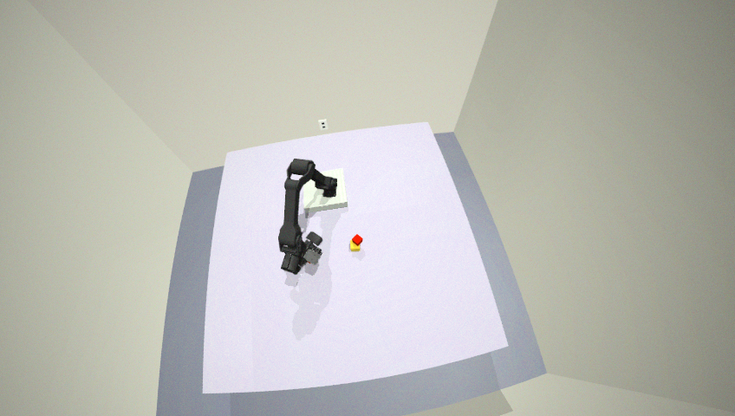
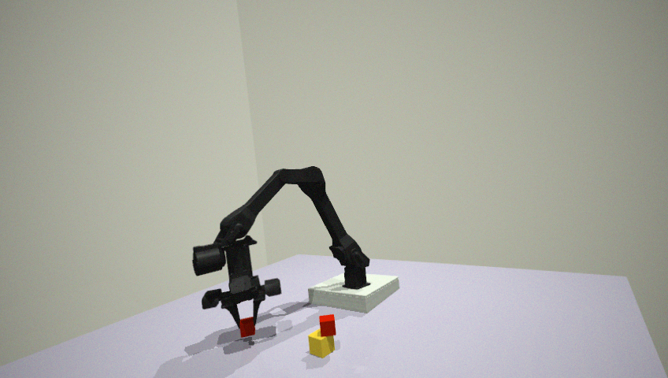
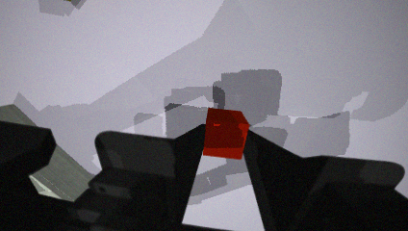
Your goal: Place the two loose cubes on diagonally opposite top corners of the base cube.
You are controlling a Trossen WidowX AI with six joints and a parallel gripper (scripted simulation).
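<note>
Right now my gripper tip is 20 cm to the right of the yellow cube, 7 cm past it and 1 cm above it.
</note>
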